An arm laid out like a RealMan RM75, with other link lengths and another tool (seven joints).
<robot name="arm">
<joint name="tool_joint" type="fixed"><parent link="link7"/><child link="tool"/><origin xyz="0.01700 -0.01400 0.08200" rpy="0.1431 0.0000 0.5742"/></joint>
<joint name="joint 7" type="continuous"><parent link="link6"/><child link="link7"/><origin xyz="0.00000 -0.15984 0.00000" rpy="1.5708 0.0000 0.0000"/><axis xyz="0 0 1"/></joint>
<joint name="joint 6" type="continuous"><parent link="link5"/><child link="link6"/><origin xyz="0.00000 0.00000 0.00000" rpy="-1.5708 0.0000 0.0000"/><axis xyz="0 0 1"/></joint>
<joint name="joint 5" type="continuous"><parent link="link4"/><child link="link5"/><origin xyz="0.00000 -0.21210 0.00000" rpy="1.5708 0.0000 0.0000"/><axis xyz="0 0 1"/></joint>
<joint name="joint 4" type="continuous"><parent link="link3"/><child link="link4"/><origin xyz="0.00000 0.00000 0.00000" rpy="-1.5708 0.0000 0.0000"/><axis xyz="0 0 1"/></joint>
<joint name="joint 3" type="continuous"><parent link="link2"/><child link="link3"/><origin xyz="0.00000 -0.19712 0.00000" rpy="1.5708 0.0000 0.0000"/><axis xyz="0 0 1"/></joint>
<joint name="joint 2" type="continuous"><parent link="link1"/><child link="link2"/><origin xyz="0.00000 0.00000 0.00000" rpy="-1.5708 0.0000 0.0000"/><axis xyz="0 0 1"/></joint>
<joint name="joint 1" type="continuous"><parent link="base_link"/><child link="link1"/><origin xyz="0.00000 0.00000 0.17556" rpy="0.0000 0.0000 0.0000"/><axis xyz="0 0 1"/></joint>
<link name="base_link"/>
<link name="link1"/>
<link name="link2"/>
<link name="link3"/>
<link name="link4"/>
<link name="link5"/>
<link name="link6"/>
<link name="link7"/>
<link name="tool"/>
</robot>
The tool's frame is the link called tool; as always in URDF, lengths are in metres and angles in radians. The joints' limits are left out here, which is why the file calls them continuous.
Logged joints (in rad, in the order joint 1, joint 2, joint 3, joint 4, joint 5, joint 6, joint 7), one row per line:
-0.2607, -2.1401, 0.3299, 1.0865, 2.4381, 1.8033, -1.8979
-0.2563, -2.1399, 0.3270, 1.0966, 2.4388, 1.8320, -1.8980
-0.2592, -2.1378, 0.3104, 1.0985, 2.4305, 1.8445, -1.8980
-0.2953, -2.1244, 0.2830, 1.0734, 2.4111, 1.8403, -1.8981
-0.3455, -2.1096, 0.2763, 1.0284, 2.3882, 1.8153, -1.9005
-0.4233, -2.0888, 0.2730, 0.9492, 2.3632, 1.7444, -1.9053
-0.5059, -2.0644, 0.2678, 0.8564, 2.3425, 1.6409, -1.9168
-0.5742, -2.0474, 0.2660, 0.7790, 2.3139, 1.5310, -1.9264
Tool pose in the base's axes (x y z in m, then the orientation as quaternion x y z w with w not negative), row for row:
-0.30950, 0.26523, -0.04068, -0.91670, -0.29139, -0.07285, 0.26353
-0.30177, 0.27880, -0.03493, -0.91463, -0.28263, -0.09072, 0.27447
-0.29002, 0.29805, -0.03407, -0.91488, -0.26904, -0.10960, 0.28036
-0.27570, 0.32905, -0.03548, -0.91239, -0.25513, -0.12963, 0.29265
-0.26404, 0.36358, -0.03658, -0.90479, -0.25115, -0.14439, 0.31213
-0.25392, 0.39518, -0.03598, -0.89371, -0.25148, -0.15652, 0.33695
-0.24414, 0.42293, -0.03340, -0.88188, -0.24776, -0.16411, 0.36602
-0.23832, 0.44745, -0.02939, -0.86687, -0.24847, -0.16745, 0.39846
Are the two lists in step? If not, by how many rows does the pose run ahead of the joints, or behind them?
The pose runs 2 rows ahead of the joints: the pose in row i belongs to the joints in row i + 2.
